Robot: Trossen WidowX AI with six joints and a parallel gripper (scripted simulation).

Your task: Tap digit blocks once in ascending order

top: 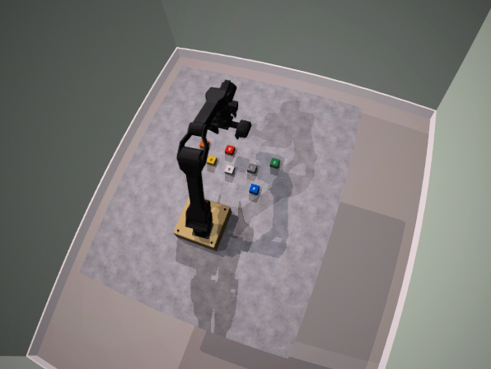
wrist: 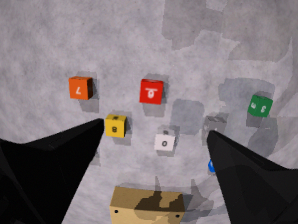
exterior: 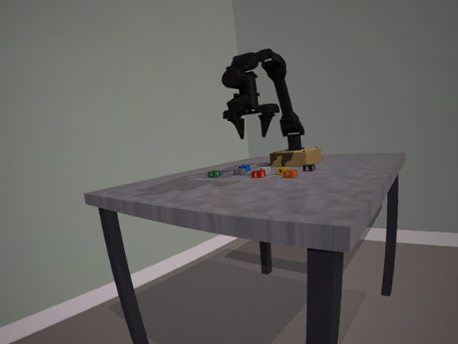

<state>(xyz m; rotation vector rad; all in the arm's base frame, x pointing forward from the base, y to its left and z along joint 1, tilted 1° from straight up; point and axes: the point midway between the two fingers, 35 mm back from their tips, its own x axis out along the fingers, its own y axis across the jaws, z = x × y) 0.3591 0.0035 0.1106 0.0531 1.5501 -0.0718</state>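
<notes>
My gripper tip is now 110 mm above the white block, 90 mm past it and 20 mm to the left of it. From my gripper tip the other things lie so: orange block: 120 mm to the left, 110 mm below; then yellow block: 110 mm below, 70 mm to the left, 60 mm behind; then red block: 110 mm below, 10 mm to the left.
</notes>
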